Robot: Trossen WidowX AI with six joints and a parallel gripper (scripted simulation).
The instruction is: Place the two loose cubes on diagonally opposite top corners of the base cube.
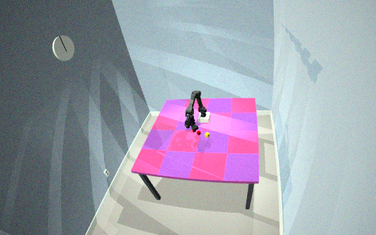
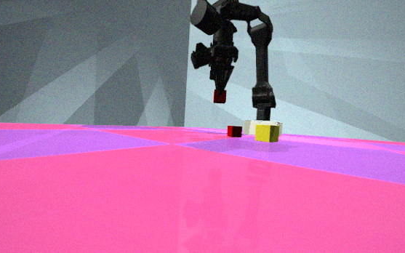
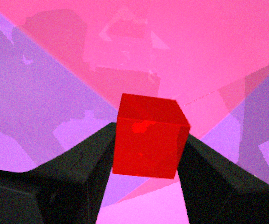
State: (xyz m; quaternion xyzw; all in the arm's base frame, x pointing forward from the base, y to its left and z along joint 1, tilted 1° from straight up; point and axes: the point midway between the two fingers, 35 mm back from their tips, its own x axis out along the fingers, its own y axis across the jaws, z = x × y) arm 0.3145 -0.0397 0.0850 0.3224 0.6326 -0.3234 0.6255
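My gripper tip is now 13 cm to the right of the yellow cube, 10 cm above it and 2 cm past it.
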